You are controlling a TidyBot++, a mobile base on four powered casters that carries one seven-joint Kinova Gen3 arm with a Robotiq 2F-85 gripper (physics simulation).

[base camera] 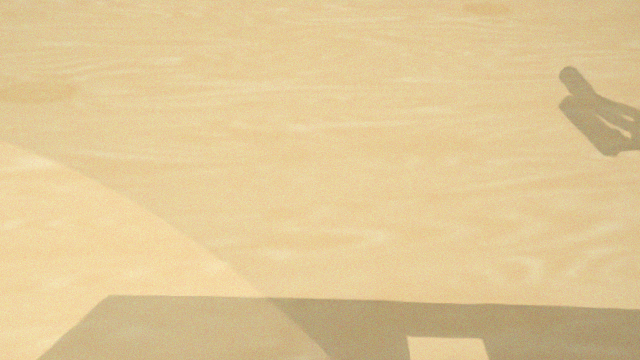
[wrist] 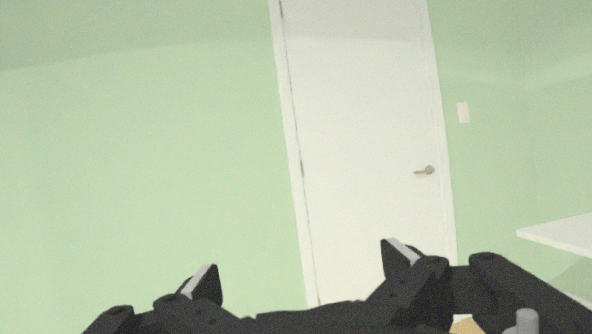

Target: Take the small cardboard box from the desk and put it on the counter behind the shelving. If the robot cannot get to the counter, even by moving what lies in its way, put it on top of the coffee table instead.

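Places are measured from the arm's base along level axes (x ahead, y left, z up), in metres.
Pixels of known places: gripper, fingertip midpoint: (wrist: 301,270).
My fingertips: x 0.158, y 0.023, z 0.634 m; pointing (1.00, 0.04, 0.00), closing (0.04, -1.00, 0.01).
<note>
Behind a point stands the place of what it marks.
My gripper (wrist: 301,270) {x 0.158, y 0.023, z 0.634 m} is open, with its two fingertips wide apart at the bottom of the wrist view and nothing between them. It points toward a green wall and a white door. The small cardboard box, the desk, the shelving and the coffee table cannot be made out in either view. Whether the white surface at the right of the wrist view is the counter, I cannot tell.
A white door (wrist: 365,150) {x 1.609, y -0.318, z 0.679 m} with a lever handle (wrist: 425,170) {x 1.606, y -0.628, z 0.532 m} stands in the green wall (wrist: 150,150) {x 1.472, y 0.769, z 0.820 m}. A white flat surface (wrist: 565,234) {x 0.922, y -0.822, z 0.324 m} juts in at the right. The base camera shows pale wood floor (base camera: 320,175) {x 0.436, y -0.024, z -0.396 m} with shadows across it.
</note>
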